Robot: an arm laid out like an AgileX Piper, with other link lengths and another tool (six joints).
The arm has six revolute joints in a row. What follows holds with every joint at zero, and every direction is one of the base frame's. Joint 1 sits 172.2 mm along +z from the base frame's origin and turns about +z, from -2.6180 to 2.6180 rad. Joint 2 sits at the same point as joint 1 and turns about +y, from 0.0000 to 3.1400 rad. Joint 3 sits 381.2 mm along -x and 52.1 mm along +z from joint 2 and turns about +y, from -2.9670 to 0.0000 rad. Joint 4 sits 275.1 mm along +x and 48.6 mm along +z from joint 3 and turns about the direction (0.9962, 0, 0.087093), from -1.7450 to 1.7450 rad. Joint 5 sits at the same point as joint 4 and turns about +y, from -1.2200 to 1.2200 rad. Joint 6 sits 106.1 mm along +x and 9.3 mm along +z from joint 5 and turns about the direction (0.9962, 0, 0.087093), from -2.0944 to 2.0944 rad. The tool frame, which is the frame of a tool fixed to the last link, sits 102.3 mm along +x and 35.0 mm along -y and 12.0 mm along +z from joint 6; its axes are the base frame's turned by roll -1.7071, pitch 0.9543 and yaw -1.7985 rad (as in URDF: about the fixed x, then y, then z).
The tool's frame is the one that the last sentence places.
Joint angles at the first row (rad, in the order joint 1, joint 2, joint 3, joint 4, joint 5, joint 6):
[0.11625, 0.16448, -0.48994, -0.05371, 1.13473, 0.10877]
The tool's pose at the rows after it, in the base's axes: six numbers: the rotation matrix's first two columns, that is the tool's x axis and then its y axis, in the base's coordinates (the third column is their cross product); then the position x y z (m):
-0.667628 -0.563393 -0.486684 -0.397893 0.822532 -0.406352 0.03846 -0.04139 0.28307
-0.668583 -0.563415 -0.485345 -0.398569 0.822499 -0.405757 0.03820 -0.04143 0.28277
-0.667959 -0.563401 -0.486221 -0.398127 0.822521 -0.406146 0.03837 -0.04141 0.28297
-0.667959 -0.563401 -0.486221 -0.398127 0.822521 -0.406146 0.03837 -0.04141 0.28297
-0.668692 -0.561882 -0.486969 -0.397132 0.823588 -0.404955 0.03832 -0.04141 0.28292
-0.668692 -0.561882 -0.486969 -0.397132 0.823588 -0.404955 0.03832 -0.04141 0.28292
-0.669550 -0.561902 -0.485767 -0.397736 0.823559 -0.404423 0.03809 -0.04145 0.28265
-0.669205 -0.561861 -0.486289 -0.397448 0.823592 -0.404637 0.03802 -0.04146 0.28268
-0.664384 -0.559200 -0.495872 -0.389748 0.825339 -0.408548 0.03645 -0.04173 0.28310
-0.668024 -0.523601 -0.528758 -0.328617 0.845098 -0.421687 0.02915 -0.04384 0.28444
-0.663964 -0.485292 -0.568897 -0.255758 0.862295 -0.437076 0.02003 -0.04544 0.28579
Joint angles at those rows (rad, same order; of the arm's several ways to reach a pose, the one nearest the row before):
[0.11622, 0.16450, -0.48995, -0.05524, 1.13471, 0.10874]
[0.11623, 0.16448, -0.48993, -0.05525, 1.13658, 0.10875]
[0.11628, 0.16450, -0.48996, -0.05529, 1.13537, 0.10879]
[0.11628, 0.16450, -0.48996, -0.05529, 1.13537, 0.10879]
[0.11623, 0.16448, -0.48996, -0.05525, 1.13540, 0.11063]
[0.11623, 0.16448, -0.48996, -0.05525, 1.13540, 0.11063]
[0.11627, 0.16446, -0.48994, -0.05528, 1.13706, 0.11067]
[0.11628, 0.16379, -0.48994, -0.05529, 1.13703, 0.11068]
[0.11337, 0.15059, -0.48993, -0.05526, 1.13702, 0.11065]
[0.06311, 0.10436, -0.48996, -0.05529, 1.13707, 0.11068]
[0.00727, 0.04565, -0.48995, -0.05525, 1.13707, 0.11064]

